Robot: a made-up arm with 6 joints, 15 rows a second.
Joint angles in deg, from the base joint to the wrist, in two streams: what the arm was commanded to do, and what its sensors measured. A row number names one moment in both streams.
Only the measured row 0 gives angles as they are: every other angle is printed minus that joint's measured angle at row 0.
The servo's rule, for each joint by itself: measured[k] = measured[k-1] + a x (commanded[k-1-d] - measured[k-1]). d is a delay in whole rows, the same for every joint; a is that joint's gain. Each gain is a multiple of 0.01, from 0.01 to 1. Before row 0 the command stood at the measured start. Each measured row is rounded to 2 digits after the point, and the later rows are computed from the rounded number. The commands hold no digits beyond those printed.
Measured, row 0:
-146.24, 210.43, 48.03, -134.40, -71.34, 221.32
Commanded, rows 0 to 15:
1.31, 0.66, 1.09, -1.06, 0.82, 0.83
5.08, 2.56, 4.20, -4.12, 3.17, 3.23
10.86, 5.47, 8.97, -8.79, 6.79, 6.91
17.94, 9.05, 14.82, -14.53, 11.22, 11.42
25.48, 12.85, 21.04, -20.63, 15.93, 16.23
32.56, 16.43, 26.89, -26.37, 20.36, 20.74
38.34, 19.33, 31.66, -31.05, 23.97, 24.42
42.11, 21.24, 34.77, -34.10, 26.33, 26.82
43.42, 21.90, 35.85, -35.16, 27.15, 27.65
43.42, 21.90, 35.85, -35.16, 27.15, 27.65
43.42, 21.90, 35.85, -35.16, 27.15, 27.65
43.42, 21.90, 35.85, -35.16, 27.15, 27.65
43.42, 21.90, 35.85, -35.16, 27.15, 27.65
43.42, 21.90, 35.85, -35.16, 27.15, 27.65
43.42, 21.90, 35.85, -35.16, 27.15, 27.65
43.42, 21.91, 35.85, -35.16, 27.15, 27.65
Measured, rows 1 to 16:
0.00, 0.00, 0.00, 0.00, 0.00, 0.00
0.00, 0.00, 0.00, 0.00, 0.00, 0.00
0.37, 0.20, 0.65, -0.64, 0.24, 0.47
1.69, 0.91, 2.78, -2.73, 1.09, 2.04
4.26, 2.28, 6.49, -6.37, 2.74, 4.82
8.09, 4.31, 11.49, -11.27, 5.20, 8.58
12.96, 6.87, 17.22, -16.89, 8.31, 12.94
18.45, 9.74, 23.02, -22.58, 11.80, 17.39
24.02, 12.62, 28.20, -27.66, 15.33, 21.40
29.09, 15.21, 32.14, -31.52, 18.52, 24.49
33.10, 17.22, 34.37, -33.70, 21.02, 26.29
35.99, 18.62, 35.26, -34.58, 22.80, 27.07
38.07, 19.60, 35.61, -34.93, 24.06, 27.40
39.57, 20.29, 35.75, -35.07, 24.96, 27.54
40.65, 20.77, 35.81, -35.12, 25.60, 27.60
41.43, 21.11, 35.83, -35.14, 26.05, 27.63
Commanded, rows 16 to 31:
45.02, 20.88, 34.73, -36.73, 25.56, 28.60
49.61, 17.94, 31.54, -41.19, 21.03, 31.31
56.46, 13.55, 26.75, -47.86, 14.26, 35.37
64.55, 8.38, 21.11, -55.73, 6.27, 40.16
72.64, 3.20, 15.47, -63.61, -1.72, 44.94
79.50, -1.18, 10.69, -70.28, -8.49, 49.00
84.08, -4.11, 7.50, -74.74, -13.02, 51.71
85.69, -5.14, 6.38, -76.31, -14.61, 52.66
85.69, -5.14, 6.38, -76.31, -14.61, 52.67
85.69, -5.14, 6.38, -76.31, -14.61, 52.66
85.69, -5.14, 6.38, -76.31, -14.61, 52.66
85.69, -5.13, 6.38, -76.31, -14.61, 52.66
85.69, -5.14, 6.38, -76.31, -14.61, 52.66
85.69, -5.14, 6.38, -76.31, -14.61, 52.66
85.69, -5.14, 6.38, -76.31, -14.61, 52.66
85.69, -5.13, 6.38, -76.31, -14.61, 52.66
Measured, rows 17 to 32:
41.99, 21.35, 35.84, -35.15, 26.37, 27.64
42.39, 21.52, 35.85, -35.16, 26.60, 27.65
43.13, 21.33, 35.18, -36.10, 26.30, 28.19
44.94, 20.31, 33.00, -39.15, 24.77, 29.97
48.17, 18.28, 29.25, -44.38, 21.72, 33.05
52.76, 15.31, 24.37, -51.19, 17.24, 37.10
58.33, 11.68, 19.03, -58.64, 11.74, 41.57
64.26, 7.82, 14.03, -65.62, 5.87, 45.81
69.81, 4.24, 10.11, -71.09, 0.39, 49.17
74.26, 1.43, 7.87, -74.22, -3.96, 51.16
77.46, -0.54, 6.98, -75.47, -7.05, 52.02
79.76, -1.92, 6.62, -75.97, -9.24, 52.38
81.42, -2.89, 6.48, -76.17, -10.80, 52.54
82.62, -3.56, 6.42, -76.25, -11.90, 52.61
83.48, -4.03, 6.40, -76.29, -12.69, 52.64
84.10, -4.36, 6.39, -76.30, -13.25, 52.65

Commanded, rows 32 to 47:
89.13, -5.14, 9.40, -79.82, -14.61, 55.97
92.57, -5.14, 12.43, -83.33, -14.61, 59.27
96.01, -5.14, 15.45, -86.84, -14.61, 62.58
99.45, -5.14, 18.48, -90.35, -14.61, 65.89
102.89, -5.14, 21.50, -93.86, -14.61, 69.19
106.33, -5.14, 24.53, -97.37, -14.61, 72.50
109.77, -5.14, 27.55, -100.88, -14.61, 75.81
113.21, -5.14, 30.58, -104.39, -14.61, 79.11
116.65, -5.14, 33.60, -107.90, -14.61, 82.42
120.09, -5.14, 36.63, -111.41, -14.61, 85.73
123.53, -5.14, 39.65, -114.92, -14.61, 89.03
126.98, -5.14, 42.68, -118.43, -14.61, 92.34
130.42, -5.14, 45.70, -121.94, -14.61, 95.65
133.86, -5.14, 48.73, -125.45, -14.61, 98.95
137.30, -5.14, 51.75, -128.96, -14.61, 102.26
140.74, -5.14, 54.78, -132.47, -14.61, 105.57
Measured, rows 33 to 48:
84.55, -4.59, 6.38, -76.31, -13.64, 52.66
84.87, -4.75, 6.38, -76.31, -13.92, 52.66
86.06, -4.87, 8.19, -78.42, -14.12, 54.55
87.88, -4.95, 10.73, -81.37, -14.26, 57.24
90.16, -5.01, 13.56, -84.65, -14.36, 60.28
92.76, -5.05, 16.51, -88.07, -14.43, 63.48
95.60, -5.08, 19.50, -91.54, -14.48, 66.73
98.60, -5.10, 22.52, -95.04, -14.52, 70.02
101.73, -5.11, 25.54, -98.54, -14.55, 73.32
104.94, -5.12, 28.56, -102.05, -14.57, 76.62
108.22, -5.13, 31.58, -105.56, -14.58, 79.93
111.54, -5.13, 34.61, -109.07, -14.59, 83.24
114.90, -5.13, 37.63, -112.58, -14.60, 86.54
118.28, -5.13, 40.66, -116.09, -14.60, 89.85
121.68, -5.13, 43.68, -119.60, -14.60, 93.16
125.09, -5.13, 46.71, -123.11, -14.60, 96.46

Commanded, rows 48 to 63:
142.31, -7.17, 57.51, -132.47, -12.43, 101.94
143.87, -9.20, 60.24, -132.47, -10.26, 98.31
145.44, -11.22, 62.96, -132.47, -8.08, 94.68
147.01, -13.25, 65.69, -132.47, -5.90, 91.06
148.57, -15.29, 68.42, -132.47, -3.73, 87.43
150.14, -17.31, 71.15, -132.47, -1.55, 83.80
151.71, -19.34, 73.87, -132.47, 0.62, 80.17
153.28, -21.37, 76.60, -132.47, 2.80, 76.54
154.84, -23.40, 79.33, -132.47, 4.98, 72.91
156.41, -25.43, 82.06, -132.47, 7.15, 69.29
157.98, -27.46, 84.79, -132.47, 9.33, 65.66
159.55, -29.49, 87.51, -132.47, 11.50, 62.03
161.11, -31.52, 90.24, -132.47, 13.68, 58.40
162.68, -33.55, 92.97, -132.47, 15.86, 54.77
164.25, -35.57, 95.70, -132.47, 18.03, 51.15
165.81, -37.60, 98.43, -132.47, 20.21, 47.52
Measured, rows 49 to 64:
128.51, -5.13, 49.73, -126.62, -14.60, 99.77
131.93, -5.13, 52.76, -130.13, -14.60, 103.08
134.84, -5.74, 55.61, -131.53, -13.97, 102.43
137.37, -6.78, 58.39, -132.09, -12.89, 100.08
139.63, -8.11, 61.13, -132.32, -11.50, 97.00
141.70, -9.65, 63.87, -132.41, -9.88, 93.61
143.62, -11.34, 66.60, -132.45, -8.10, 90.09
145.45, -13.13, 69.33, -132.46, -6.20, 86.50
147.20, -14.99, 72.05, -132.47, -4.22, 82.89
148.90, -16.90, 74.78, -132.47, -2.18, 79.27
150.56, -18.85, 77.51, -132.47, -0.10, 75.64
152.20, -20.82, 80.24, -132.47, 2.00, 72.02
153.82, -22.81, 82.97, -132.47, 4.13, 68.39
155.42, -24.81, 85.69, -132.47, 6.27, 64.76
157.01, -26.82, 88.42, -132.47, 8.42, 61.13
158.60, -28.84, 91.15, -132.47, 10.58, 57.50

